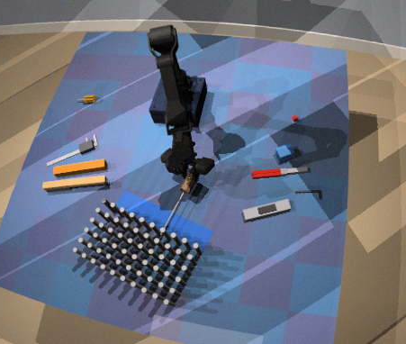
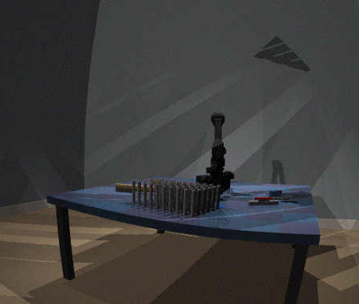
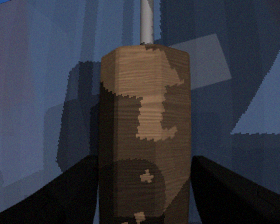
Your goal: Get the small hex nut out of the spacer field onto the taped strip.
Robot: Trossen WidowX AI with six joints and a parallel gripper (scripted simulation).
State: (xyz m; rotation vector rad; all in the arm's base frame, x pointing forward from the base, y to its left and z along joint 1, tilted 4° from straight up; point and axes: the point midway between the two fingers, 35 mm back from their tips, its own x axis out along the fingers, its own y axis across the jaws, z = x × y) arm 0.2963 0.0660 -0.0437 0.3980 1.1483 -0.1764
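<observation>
The blue taped strip is 140 mm ahead of my gripper tip, 90 mm to the right of it and 40 mm below it. From my gripper tip the other things lie so: hook tool: 100 mm ahead, 40 mm to the right; grey plate: 70 mm ahead, 270 mm to the left, 20 mm below; red-handled tool: 70 mm behind, 310 mm to the left, 30 mm below.
</observation>
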